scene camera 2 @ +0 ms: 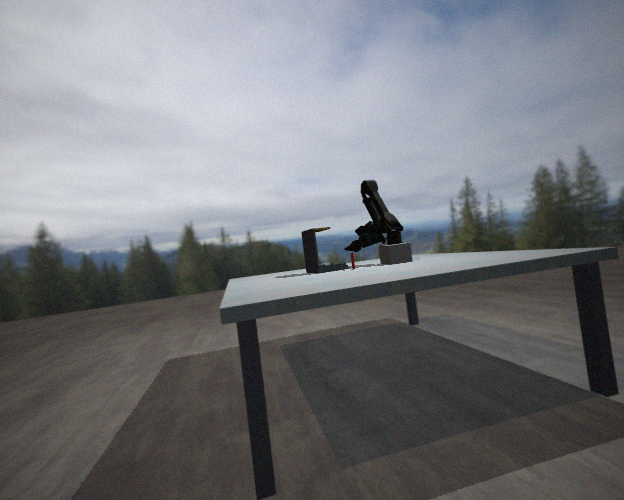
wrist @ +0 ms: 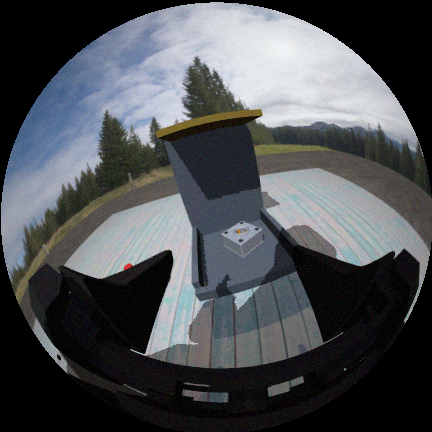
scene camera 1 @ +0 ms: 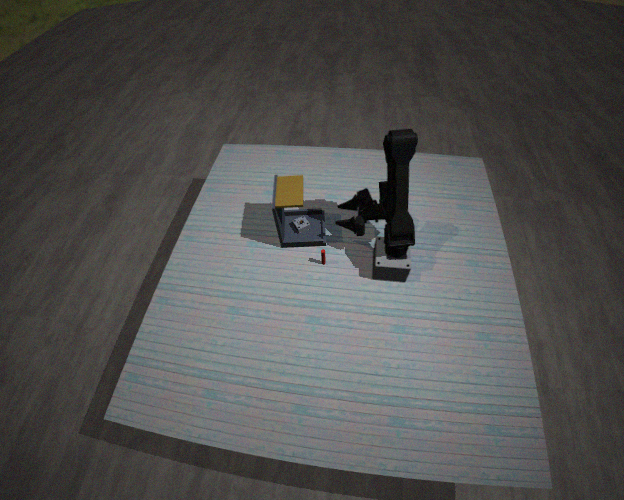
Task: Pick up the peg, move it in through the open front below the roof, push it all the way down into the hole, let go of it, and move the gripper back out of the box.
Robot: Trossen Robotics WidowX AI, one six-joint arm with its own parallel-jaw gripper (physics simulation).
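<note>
The gripper's open and it's holding nothing, and you'd find it in the wrist view too. There's also a yellow roof here.
</note>
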